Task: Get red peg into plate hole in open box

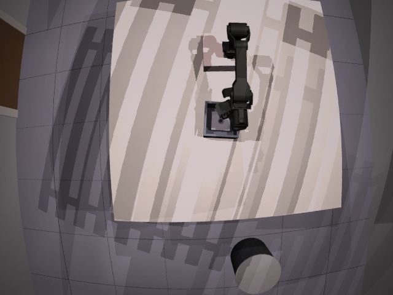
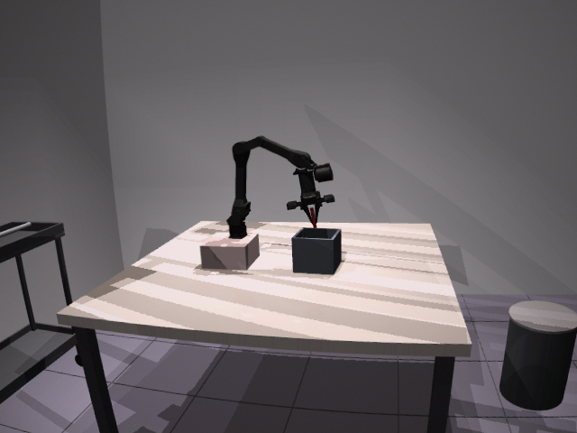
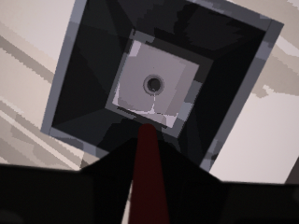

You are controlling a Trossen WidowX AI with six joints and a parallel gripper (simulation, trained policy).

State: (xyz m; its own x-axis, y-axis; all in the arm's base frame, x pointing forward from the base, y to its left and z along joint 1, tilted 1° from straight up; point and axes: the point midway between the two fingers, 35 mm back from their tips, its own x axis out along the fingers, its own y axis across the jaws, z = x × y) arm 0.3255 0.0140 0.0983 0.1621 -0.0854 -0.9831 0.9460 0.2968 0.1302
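My gripper tip is now 20 mm short of the pale plate, 40 mm to the left of it and 120 mm above it. Also, from my gripper tip: red peg (20 mm above).
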